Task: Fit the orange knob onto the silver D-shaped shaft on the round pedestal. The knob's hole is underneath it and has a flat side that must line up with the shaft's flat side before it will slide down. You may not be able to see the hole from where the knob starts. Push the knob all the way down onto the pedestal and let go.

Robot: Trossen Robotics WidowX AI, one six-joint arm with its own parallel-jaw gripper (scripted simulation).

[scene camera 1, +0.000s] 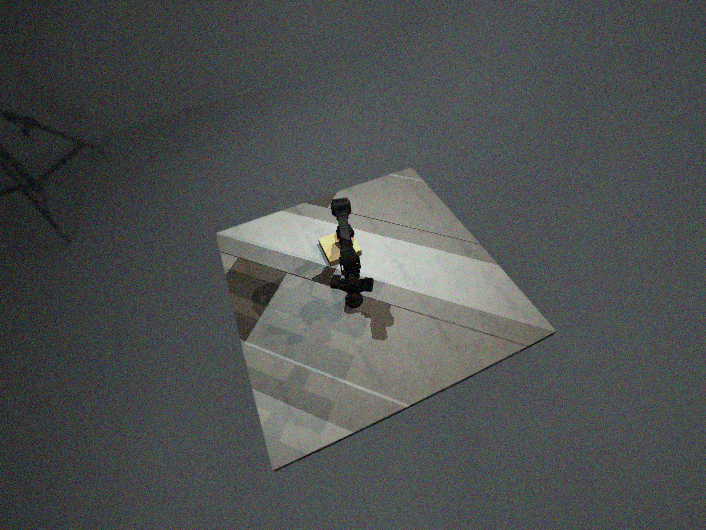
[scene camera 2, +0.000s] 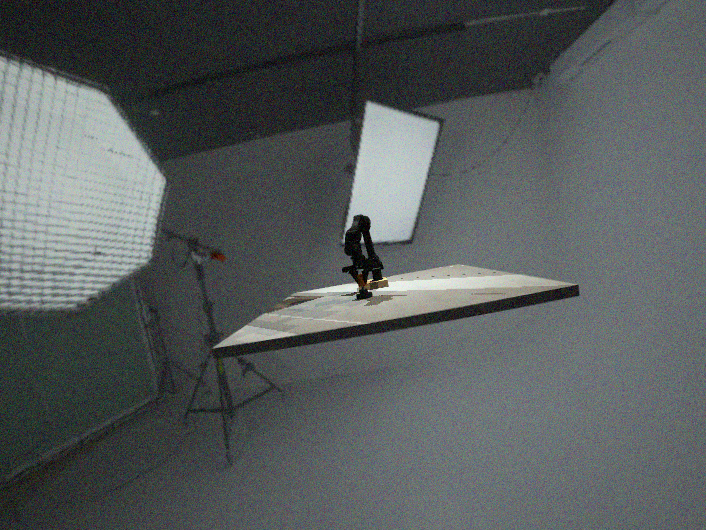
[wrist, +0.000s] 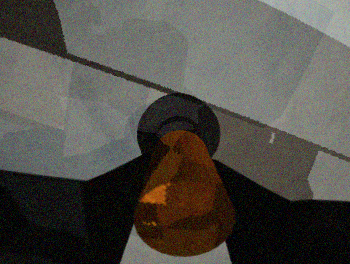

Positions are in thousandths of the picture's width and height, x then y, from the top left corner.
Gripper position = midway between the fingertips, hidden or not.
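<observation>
An orange knob (wrist: 524, 775) is carried by my gripper (wrist: 516, 616). A dark round pedestal (wrist: 510, 422) is also present.
</observation>
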